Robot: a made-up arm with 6 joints. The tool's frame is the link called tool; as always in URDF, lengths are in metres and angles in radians. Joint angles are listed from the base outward. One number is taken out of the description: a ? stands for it. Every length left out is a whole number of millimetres.
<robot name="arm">
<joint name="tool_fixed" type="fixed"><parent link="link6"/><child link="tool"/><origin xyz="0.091 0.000 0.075"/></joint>
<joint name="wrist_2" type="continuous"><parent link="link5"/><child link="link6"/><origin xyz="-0.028 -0.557 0.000"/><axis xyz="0 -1 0"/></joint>
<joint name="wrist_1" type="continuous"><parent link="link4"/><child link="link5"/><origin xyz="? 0.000 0.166"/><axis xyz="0 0 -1"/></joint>
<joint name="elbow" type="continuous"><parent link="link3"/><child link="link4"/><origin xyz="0.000 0.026 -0.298"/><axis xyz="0 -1 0"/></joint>
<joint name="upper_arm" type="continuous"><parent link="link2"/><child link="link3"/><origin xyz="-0.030 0.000 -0.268"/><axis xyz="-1 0 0"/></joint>
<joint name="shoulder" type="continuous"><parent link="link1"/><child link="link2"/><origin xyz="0.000 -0.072 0.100"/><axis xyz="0 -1 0"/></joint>
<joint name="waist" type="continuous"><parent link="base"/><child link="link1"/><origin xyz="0.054 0.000 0.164"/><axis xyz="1 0 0"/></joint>
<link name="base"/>
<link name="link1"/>
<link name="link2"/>
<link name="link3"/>
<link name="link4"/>
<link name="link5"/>
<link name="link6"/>
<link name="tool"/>
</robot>
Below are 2 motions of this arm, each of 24 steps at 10 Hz.
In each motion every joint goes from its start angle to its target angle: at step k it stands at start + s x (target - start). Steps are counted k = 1, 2, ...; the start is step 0. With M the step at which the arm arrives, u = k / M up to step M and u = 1 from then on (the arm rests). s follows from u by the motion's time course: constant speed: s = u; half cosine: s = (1 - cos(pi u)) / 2; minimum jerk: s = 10 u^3 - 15 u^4 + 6 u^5.
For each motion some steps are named. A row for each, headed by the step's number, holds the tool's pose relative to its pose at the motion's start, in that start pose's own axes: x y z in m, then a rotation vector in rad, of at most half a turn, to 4 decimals.
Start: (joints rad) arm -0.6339 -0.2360 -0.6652 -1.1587 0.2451 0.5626
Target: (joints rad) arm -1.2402 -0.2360 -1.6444 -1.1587 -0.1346 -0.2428
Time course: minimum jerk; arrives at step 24
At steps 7, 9, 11, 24:
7: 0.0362 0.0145 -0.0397 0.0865 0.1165 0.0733
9: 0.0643 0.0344 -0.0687 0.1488 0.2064 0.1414
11: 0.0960 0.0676 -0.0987 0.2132 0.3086 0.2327
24: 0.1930 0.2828 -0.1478 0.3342 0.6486 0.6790

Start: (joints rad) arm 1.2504 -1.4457 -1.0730 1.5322 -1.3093 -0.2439
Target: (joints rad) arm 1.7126 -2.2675 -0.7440 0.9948 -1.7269 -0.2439
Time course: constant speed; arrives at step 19
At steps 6, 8, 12, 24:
6: 0.1897 -0.0100 -0.2001 0.3279 0.2378 0.3034
8: 0.2362 0.0163 -0.2767 0.4474 0.3051 0.4077
12: 0.2955 0.1123 -0.4235 0.6997 0.4230 0.6178
24: 0.2803 0.3790 -0.5928 1.1796 0.5825 0.9778

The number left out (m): 0.267
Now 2 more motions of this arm.
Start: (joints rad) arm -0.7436 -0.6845 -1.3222 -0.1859 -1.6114 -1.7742
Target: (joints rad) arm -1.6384 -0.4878 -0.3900 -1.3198 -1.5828 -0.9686
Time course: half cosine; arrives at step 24
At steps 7, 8, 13, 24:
7: 0.0820 -0.0289 -0.1344 0.0835 0.1445 0.1274
8: 0.0958 -0.0317 -0.1891 0.1254 0.1806 0.1603
13: 0.0422 0.0336 -0.5977 0.5084 0.3372 0.2789
24: -0.4180 0.4630 -1.0666 1.2714 0.3621 0.0822

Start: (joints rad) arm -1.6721 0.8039 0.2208 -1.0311 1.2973 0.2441
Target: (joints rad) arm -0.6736 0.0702 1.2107 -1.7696 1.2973 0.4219
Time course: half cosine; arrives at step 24
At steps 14, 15, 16, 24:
14: -0.0770 0.1215 -0.0693 -0.9492 0.2145 0.1953
15: -0.0911 0.1353 -0.0800 -1.0317 0.2146 0.2390
16: -0.1058 0.1478 -0.0902 -1.1068 0.2104 0.2828
24: -0.1823 0.1915 -0.1290 -1.3871 0.1451 0.4837

